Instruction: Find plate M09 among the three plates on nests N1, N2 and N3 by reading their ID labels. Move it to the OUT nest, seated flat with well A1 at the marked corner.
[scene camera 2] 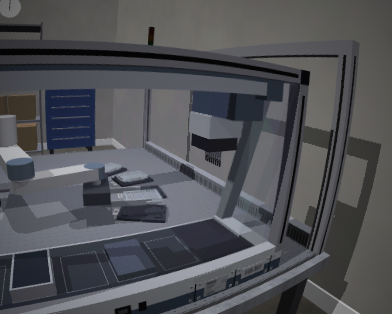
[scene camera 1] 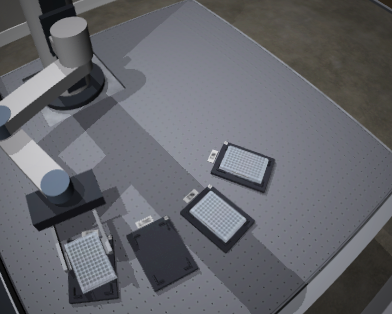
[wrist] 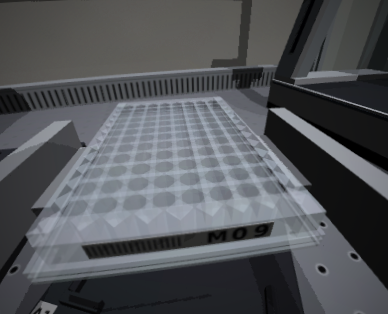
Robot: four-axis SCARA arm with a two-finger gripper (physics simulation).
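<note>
The clear plate M09 is between the fingers of my gripper, which is shut on it. Its ID label reads M09 in the wrist view. The plate is raised above nest N3 and turned relative to it. An A1 tag shows on that nest. The dark OUT nest, bare of any plate, is to the right in scene camera 1. Which corner of M09 is A1 I cannot tell.
One plate sits on nest N2; another plate sits on nest N1. A blocky multi-tip head hangs at the right. A deck with trays runs along the front in scene camera 2.
</note>
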